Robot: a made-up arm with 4 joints.
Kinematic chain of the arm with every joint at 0, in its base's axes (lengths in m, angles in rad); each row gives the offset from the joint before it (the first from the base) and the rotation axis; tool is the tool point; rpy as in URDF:
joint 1: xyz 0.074 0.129 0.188 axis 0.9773 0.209 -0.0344
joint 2: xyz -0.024 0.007 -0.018 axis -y
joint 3: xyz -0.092 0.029 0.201 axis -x
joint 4: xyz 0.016 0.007 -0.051 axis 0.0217 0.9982 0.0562
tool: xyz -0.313 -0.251 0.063 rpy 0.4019 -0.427 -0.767
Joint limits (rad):
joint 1: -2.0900..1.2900
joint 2: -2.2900..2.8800
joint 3: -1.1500..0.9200
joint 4: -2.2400..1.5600
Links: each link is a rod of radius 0.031 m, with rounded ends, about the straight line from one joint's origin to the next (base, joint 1, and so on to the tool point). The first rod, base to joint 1, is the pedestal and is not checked.
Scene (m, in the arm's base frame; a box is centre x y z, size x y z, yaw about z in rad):
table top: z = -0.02
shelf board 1: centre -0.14 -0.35 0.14 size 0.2 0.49 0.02 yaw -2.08
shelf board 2: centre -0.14 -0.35 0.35 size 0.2 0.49 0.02 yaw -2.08
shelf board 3: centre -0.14 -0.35 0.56 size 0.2 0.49 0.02 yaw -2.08
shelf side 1: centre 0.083 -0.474 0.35 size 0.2 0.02 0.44 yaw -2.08
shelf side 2: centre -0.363 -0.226 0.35 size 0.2 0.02 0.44 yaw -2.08
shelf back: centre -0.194 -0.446 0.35 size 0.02 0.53 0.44 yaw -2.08
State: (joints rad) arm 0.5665 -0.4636 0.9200 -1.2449
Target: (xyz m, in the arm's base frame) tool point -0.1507 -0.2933 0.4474
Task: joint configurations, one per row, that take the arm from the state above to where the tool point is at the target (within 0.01 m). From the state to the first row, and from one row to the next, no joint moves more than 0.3 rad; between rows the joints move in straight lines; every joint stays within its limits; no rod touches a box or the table.
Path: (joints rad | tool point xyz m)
1: 0.3356 -0.4999 0.7806 -1.4282 | -0.0724 -0.2838 0.2396
2: 0.1047 -0.5362 0.6412 -1.6115 | -0.0566 -0.2484 0.2404
3: -0.1262 -0.5724 0.5018 -1.7948 | -0.0364 -0.2156 0.2376
4: -0.3571 -0.6087 0.3623 -1.9781 | -0.0110 -0.1872 0.2337
5: -0.2219 -0.7301 0.3307 -1.6889 | -0.0956 -0.1684 0.2462
6: -0.0867 -0.8515 0.2991 -1.3997 | -0.1425 -0.1486 0.3010
7: 0.0485 -0.9729 0.2675 -1.1106 | -0.1380 -0.1450 0.3776
8: 0.1837 -1.0943 0.2358 -0.8214 | -0.0788 -0.1644 0.4474
9: 0.3470 -0.8582 0.4639 -0.6716 | -0.0754 -0.2315 0.4404
10: 0.5103 -0.6221 0.6919 -0.5219 | -0.0978 -0.2750 0.4414
11: 0.6736 -0.3860 0.9200 -0.3721 | -0.1507 -0.2933 0.4474

